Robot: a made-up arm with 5 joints. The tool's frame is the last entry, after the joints.
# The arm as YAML. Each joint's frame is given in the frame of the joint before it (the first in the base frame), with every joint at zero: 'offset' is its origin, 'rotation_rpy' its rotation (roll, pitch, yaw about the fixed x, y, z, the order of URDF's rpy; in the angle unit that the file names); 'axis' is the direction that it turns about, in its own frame. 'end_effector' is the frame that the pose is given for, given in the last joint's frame.
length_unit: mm
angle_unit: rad
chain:
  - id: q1
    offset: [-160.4, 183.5, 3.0]
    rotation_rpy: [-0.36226, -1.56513, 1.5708]
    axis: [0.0, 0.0, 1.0]
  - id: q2
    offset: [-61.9, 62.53, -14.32]
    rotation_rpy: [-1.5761, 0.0, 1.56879]
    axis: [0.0, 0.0, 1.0]
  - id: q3
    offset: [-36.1, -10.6, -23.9]
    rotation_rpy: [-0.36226, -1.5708, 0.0]
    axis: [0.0, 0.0, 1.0]
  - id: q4
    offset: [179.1, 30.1, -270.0]
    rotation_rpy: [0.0, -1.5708, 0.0]
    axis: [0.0, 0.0, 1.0]
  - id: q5
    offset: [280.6, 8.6, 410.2]
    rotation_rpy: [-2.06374, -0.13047, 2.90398]
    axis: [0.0, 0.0, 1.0]
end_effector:
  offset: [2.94, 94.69, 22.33]
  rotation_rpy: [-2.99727, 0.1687, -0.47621]
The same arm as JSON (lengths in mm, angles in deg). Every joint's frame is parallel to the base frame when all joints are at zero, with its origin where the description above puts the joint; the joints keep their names.
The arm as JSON. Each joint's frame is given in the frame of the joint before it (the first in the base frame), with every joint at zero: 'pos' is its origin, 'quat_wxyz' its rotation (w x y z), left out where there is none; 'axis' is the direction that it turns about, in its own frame. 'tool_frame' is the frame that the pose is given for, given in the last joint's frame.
{
  "length_unit": "mm",
  "angle_unit": "deg",
  "joints": [
    {
      "joint": "q1",
      "pos": [
        -160.4,
        183.5,
        3.0
      ],
      "axis": [
        -0.354393,
        -0.935082,
        0.0053
      ]
    },
    {
      "joint": "q2",
      "pos": [
        -53.4,
        35.2,
        -62.1
      ],
      "axis": [
        0.0,
        0.0,
        -1.0
      ]
    },
    {
      "joint": "q3",
      "pos": [
        30.0,
        -22.7,
        23.9
      ],
      "axis": [
        1.0,
        0.0,
        0.0
      ]
    },
    {
      "joint": "q4",
      "pos": [
        -270.0,
        30.1,
        -179.1
      ],
      "axis": [
        0.0,
        0.0,
        1.0
      ]
    },
    {
      "joint": "q5",
      "pos": [
        280.6,
        8.6,
        410.2
      ],
      "axis": [
        -0.2672,
        -0.841699,
        -0.469199
      ]
    }
  ],
  "tool_frame": {
    "pos": [
      -8.8,
      28.0,
      -92.8
    ],
    "quat_wxyz": [
      0.117396,
      -0.294131,
      -0.528227,
      -0.787833
    ]
  }
}

